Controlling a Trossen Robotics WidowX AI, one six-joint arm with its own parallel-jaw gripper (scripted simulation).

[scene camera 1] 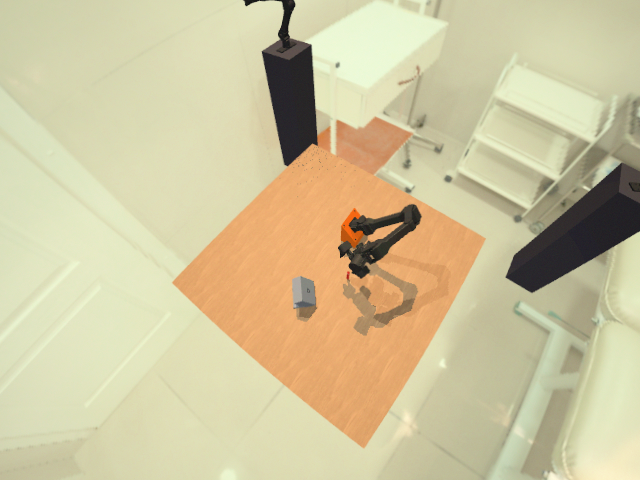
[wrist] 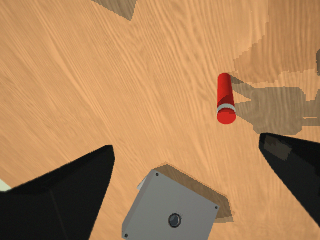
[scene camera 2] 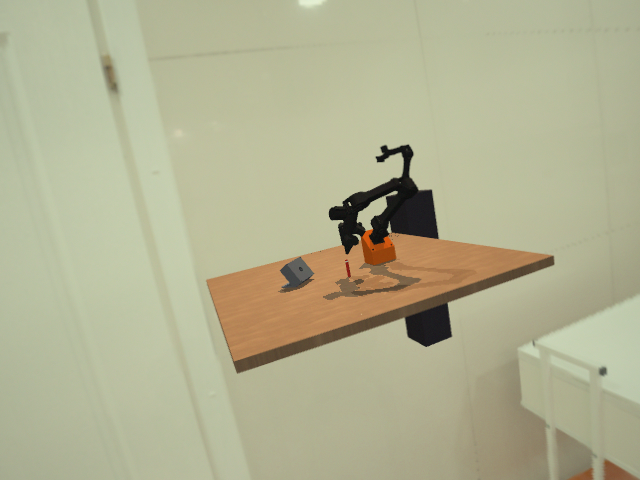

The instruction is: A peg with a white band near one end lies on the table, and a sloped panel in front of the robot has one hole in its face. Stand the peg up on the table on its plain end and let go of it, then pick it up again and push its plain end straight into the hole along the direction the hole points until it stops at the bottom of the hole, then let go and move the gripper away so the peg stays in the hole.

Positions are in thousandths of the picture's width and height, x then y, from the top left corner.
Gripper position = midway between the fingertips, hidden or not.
My gripper (wrist: 580,610) is open, with nothing in its grasp. I also see a red peg (wrist: 708,477).
